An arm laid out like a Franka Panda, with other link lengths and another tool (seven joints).
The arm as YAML. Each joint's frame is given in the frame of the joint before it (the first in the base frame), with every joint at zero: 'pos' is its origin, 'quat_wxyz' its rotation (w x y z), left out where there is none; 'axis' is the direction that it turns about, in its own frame. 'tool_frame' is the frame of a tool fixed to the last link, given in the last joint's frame.
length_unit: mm
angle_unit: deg
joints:
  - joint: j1
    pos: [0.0, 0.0, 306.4]
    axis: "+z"
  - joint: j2
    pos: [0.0, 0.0, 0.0]
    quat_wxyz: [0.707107, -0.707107, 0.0, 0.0]
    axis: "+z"
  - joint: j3
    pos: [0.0, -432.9, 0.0]
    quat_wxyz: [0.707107, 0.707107, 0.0, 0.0]
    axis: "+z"
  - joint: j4
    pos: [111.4, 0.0, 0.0]
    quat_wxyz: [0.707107, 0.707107, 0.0, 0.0]
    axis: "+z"
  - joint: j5
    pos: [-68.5, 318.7, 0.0]
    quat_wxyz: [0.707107, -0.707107, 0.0, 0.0]
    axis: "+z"
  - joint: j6
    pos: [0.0, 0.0, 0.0]
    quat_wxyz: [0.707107, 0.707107, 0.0, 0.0]
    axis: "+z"
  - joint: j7
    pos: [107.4, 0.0, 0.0]
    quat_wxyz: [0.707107, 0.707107, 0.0, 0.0]
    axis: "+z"
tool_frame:
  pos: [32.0, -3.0, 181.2]
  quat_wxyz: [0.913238, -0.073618, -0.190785, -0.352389]
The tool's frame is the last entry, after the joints.
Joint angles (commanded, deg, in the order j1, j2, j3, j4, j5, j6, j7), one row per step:
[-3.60 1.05 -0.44 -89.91 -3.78 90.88 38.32]
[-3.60 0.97 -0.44 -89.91 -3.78 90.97 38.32]
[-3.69 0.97 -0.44 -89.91 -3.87 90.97 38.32]
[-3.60 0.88 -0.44 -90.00 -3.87 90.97 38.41]
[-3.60 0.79 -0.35 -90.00 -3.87 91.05 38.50]
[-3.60 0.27 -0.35 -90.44 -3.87 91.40 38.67]
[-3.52 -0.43 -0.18 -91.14 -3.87 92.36 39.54]
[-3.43 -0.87 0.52 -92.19 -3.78 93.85 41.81]
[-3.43 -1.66 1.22 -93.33 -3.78 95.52 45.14]
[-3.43 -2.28 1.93 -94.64 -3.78 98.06 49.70]
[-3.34 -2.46 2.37 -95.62 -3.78 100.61 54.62]
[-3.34 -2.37 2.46 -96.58 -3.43 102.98 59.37]
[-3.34 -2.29 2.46 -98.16 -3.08 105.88 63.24]
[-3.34 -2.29 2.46 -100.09 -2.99 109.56 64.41]
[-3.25 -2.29 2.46 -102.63 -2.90 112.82 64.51]
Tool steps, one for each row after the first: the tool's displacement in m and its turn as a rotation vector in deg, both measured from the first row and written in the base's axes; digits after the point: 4 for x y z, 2 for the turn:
[-0.0002 0.0000 0.0010 -0.01 -0.17 0.01]
[-0.0003 -0.0012 0.0011 -0.10 -0.16 -0.08]
[-0.0009 -0.0003 0.0012 -0.10 -0.17 -0.08]
[-0.0010 0.0006 0.0023 -0.11 -0.34 -0.08]
[-0.0038 0.0008 0.0048 -0.14 -0.78 -0.22]
[-0.0060 0.0031 0.0085 -0.18 -1.80 -0.78]
[-0.0059 0.0105 0.0081 -0.09 -2.83 -2.16]
[-0.0080 0.0164 0.0108 -0.03 -4.37 -4.67]
[-0.0077 0.0222 0.0127 0.19 -6.51 -8.33]
[-0.0048 0.0260 0.0130 0.60 -8.57 -12.54]
[-0.0015 0.0265 0.0100 1.45 -10.11 -17.07]
[0.0020 0.0266 0.0033 2.31 -11.49 -20.81]
[0.0072 0.0269 -0.0030 2.85 -13.25 -21.78]
[0.0099 0.0284 -0.0155 3.13 -13.93 -21.63]

